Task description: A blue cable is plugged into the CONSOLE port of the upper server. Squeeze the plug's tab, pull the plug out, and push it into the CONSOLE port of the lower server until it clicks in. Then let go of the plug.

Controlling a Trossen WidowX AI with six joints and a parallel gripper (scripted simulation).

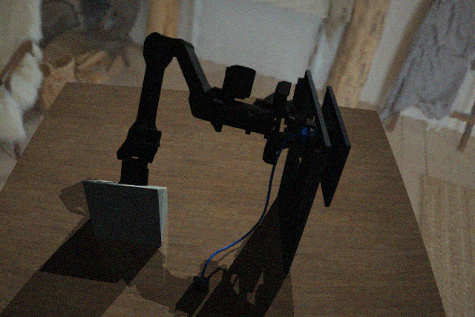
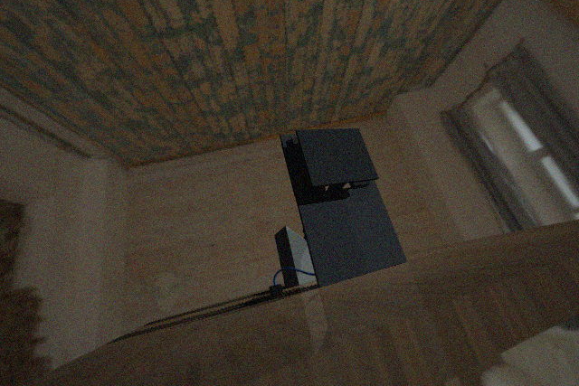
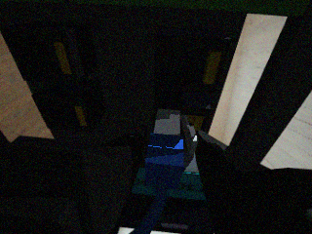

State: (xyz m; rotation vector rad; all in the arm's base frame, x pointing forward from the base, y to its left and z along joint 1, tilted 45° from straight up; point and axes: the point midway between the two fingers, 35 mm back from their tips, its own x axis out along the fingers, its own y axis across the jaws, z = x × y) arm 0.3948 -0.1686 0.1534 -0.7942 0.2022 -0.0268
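Now: the blue cable's plug right at my gripper tip. Also, from my gripper tip: black anchor block 36 cm below, 21 cm behind, 18 cm to the right.
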